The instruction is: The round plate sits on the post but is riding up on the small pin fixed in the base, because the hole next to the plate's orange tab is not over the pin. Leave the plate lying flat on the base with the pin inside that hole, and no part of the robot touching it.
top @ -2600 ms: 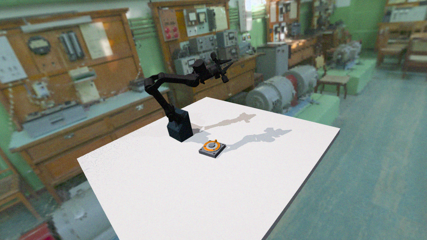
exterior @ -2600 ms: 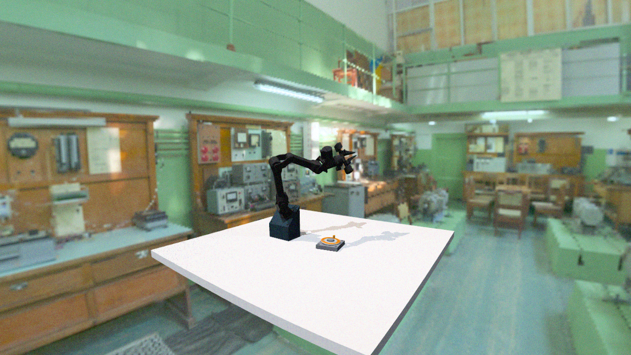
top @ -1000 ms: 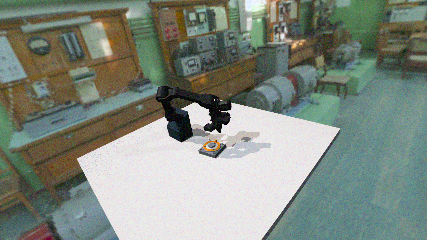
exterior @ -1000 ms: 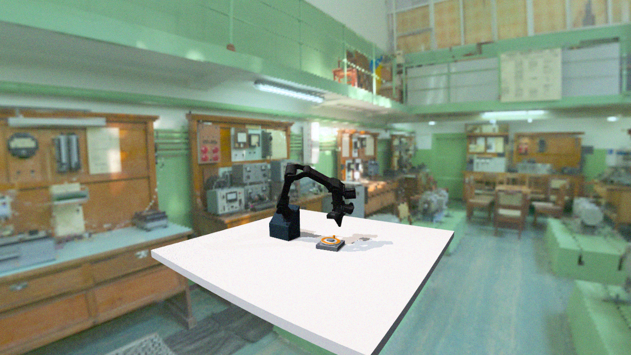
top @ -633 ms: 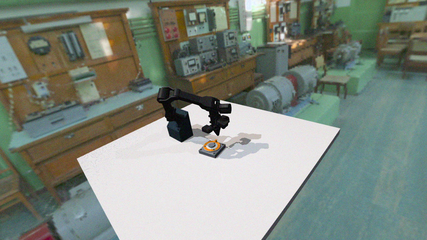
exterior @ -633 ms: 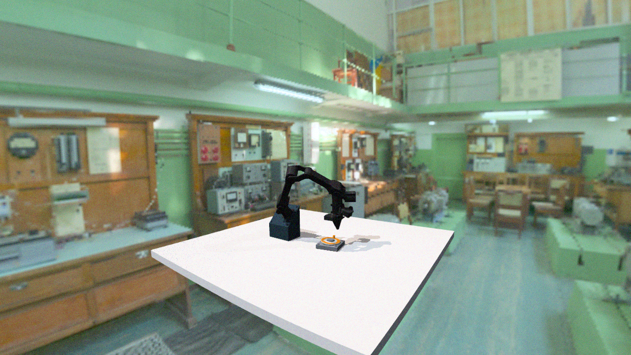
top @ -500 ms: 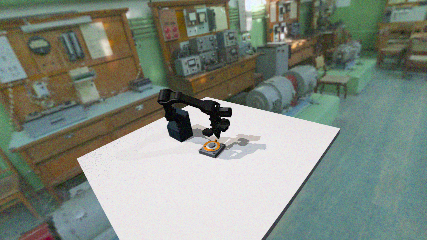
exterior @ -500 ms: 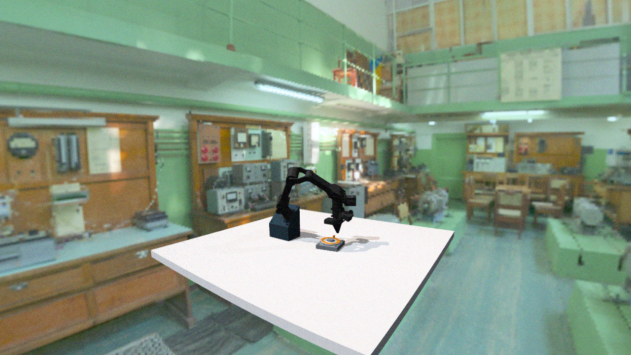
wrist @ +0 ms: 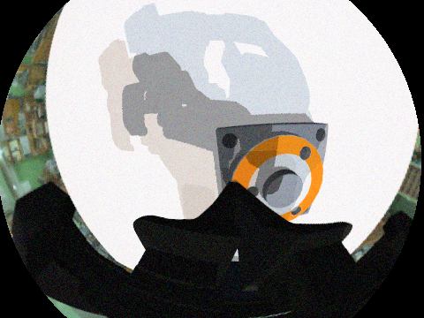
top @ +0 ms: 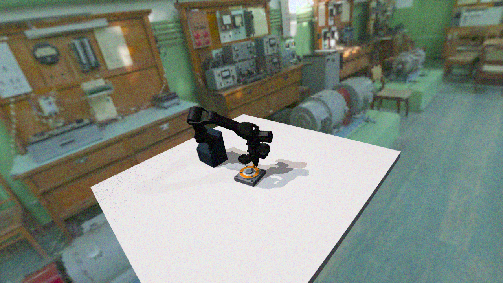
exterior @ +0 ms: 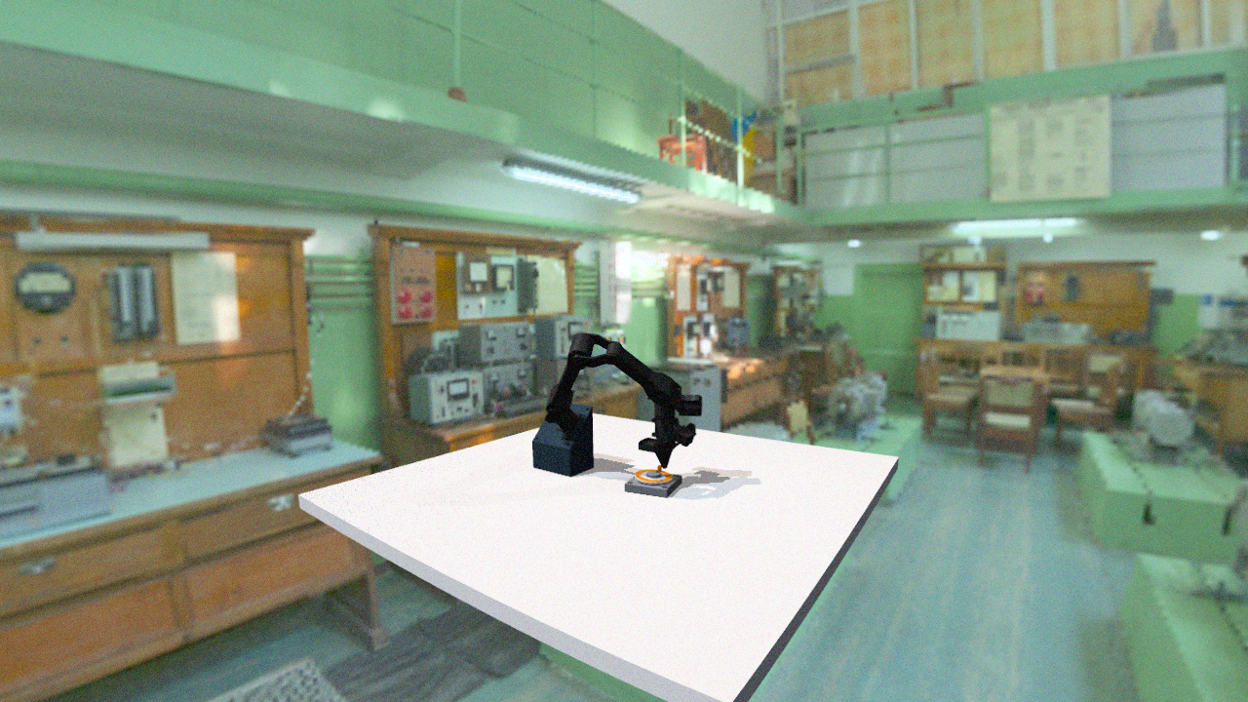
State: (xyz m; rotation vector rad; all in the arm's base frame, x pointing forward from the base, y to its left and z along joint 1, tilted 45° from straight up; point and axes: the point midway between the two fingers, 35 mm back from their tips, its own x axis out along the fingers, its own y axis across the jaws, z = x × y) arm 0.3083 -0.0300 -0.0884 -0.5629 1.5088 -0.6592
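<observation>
Now: gripper tip 50 mm to the left of the square grey base, 20 mm above it and 10 mm past it.
</observation>
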